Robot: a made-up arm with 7 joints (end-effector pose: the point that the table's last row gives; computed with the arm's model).
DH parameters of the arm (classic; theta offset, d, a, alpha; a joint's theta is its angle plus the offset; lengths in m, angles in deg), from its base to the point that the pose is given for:
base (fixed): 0 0.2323 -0.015 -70
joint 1: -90 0.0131 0.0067 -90
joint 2: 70 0.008 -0.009 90
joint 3: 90 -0.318 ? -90
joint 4: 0 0.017 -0.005 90
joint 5: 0 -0.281 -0.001 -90
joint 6: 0 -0.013 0.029 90
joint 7: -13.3 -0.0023 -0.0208 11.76
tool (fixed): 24.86 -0.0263 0 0
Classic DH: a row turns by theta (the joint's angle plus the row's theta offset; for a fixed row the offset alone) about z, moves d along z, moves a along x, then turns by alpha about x.
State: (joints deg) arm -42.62 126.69 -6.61 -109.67 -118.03 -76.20 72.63
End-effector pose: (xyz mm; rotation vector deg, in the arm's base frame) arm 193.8 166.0 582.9 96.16 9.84 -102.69
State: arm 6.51 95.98 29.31 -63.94 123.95 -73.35 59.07
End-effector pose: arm 245.6 437.4 468.4 72.56 124.25 -40.02
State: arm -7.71 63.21 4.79 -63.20 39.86 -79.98 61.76
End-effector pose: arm 341.5 385.9 146.4 -61.41 -144.45 8.30
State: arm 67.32 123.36 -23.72 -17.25 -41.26 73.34 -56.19
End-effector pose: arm 169.8 613.6 365.6 -47.73 -124.33 41.06
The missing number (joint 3, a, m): 0.059
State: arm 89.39 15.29 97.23 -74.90 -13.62 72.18 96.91
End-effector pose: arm -467.4 306.2 366.2 -109.01 24.21 -84.29
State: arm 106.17 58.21 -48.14 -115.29 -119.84 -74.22 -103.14
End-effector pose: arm -366.4 17.3 137.0 39.88 123.45 62.75
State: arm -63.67 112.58 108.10 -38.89 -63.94 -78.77 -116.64
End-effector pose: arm -259.2 447.5 469.9 -136.95 -68.23 -28.32
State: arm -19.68 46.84 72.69 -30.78 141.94 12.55 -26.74
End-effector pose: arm 177.1 573.1 30.7 65.23 89.03 -129.32
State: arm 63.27 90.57 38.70 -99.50 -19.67 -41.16 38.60
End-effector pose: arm 230.1 377.4 160.9 11.75 -71.40 -67.08
